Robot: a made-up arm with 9 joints.
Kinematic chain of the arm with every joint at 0, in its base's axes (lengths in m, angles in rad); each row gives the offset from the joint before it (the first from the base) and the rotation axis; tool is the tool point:
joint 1: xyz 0 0 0.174 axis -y
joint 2: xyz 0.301 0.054 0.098 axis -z
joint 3: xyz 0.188 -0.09 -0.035 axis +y
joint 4: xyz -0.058 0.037 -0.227 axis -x
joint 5: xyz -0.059 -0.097 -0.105 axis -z
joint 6: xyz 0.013 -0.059 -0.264 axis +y
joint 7: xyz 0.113 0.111 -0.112 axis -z
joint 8: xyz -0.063 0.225 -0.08 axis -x
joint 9: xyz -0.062 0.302 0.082 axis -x
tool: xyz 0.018 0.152 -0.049
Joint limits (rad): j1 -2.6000..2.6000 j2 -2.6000..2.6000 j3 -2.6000..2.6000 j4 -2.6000..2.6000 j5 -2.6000..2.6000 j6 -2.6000..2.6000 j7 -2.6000..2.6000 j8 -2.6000..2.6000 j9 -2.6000..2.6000
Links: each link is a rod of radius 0.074 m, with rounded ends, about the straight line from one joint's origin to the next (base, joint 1, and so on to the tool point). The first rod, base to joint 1, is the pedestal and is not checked.
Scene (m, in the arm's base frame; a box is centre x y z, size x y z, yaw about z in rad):
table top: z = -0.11
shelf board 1: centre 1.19 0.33 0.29 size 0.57 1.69 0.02 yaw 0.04
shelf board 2: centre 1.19 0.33 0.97 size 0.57 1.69 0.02 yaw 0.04
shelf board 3: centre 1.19 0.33 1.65 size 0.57 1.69 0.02 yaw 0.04
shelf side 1: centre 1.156 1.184 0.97 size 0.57 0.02 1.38 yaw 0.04
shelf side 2: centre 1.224 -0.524 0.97 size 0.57 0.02 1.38 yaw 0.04
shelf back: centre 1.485 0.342 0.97 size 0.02 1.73 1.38 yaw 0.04
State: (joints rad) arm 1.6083 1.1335 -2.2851 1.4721 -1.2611 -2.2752 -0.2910 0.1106 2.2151
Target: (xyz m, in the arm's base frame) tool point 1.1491 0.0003 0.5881
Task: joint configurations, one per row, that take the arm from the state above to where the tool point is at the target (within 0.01 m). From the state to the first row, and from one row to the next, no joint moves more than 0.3 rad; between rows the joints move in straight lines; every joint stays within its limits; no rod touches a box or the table.
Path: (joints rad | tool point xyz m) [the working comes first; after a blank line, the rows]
Joints at the target: 0.5263 -0.0538 -1.8852 1.0052 -1.2847 -2.2353 -0.1167 0.1606 1.8750
Straight joint move there: touches shelf board 2, shelf side 2.

1: 1.5211 0.8899 -2.1463 1.3937 -1.3262 -2.3210 -0.1344 0.1501 2.1603 | 0.1106 -0.7712 0.8129
2: 1.4339 0.6464 -2.0075 1.3153 -1.3912 -2.3667 0.0222 0.1896 2.1056 | 0.3494 -0.5766 0.9595
3: 1.3467 0.4028 -1.8687 1.2370 -1.4563 -2.4125 0.1788 0.2291 2.0508 | 0.5612 -0.3414 0.9462
4: 1.2594 0.1592 -1.7299 1.1586 -1.5214 -2.4582 0.3355 0.2685 1.9961 | 0.6948 -0.1372 0.7992
5: 1.1722 -0.0843 -1.5911 1.0802 -1.5864 -2.5040 0.4921 0.3080 1.9413 | 0.7274 -0.0166 0.5880
6: 0.9569 -0.0742 -1.6891 1.0552 -1.4859 -2.4144 0.2892 0.2589 1.9192 | 0.8911 0.0074 0.6064
7: 0.7416 -0.0640 -1.7872 1.0302 -1.3853 -2.3249 0.0862 0.2098 1.8971 | 1.0328 0.0144 0.6071
8: 0.5263 -0.0538 -1.8852 1.0052 -1.2847 -2.2353 -0.1167 0.1606 1.8750 | 1.1491 0.0003 0.5881

